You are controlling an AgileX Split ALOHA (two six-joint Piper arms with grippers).
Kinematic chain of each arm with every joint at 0, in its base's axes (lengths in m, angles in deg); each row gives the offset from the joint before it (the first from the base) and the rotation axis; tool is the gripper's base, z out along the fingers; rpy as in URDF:
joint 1: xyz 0 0 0.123 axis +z
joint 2: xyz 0 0 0 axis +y
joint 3: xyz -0.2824 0 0.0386 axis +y
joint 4: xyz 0.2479 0 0.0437 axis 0.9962 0 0.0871
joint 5: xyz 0 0 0 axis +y
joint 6: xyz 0.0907 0 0.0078 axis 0.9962 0 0.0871
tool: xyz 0 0 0 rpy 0 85 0
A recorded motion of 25 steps. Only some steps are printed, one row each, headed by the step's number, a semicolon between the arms.
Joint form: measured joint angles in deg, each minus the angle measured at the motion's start. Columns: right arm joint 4, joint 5, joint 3, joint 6, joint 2, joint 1; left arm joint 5, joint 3, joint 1, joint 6, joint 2, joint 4.
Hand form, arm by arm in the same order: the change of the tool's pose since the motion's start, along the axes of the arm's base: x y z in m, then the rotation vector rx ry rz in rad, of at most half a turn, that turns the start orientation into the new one. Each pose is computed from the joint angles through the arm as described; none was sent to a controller.
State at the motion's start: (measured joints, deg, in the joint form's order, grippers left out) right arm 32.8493 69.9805 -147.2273 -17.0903 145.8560 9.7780; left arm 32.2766 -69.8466 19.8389 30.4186 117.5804 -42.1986
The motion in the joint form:
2: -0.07 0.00 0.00 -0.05 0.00 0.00; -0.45 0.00 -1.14 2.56 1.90 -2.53
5: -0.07 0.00 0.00 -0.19 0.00 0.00; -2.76 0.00 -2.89 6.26 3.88 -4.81
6: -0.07 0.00 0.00 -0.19 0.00 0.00; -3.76 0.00 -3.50 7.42 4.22 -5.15
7: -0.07 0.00 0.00 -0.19 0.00 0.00; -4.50 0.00 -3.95 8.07 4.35 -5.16
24: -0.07 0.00 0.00 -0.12 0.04 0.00; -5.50 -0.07 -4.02 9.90 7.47 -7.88
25: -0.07 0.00 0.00 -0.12 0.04 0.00; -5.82 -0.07 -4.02 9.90 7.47 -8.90
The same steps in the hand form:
2: 0.0000 -0.0001 -0.0001 -0.0015 -0.0007 0.0005; 0.0037 -0.0083 -0.0120 -0.0157 0.0063 -0.0241
5: 0.0000 -0.0001 -0.0001 -0.0023 -0.0021 0.0023; 0.0092 -0.0183 -0.0247 0.0044 -0.0048 -0.0617
6: 0.0000 -0.0001 -0.0001 -0.0023 -0.0021 0.0023; 0.0110 -0.0213 -0.0269 0.0204 -0.0133 -0.0768
7: 0.0000 -0.0001 -0.0001 -0.0023 -0.0021 0.0023; 0.0122 -0.0235 -0.0277 0.0341 -0.0199 -0.0878
24: 0.0001 -0.0001 -0.0004 -0.0020 -0.0007 0.0014; 0.0129 -0.0241 -0.0483 0.0150 0.0064 -0.0727
25: 0.0001 -0.0001 -0.0004 -0.0020 -0.0007 0.0014; 0.0137 -0.0240 -0.0480 0.0083 0.0007 -0.0563

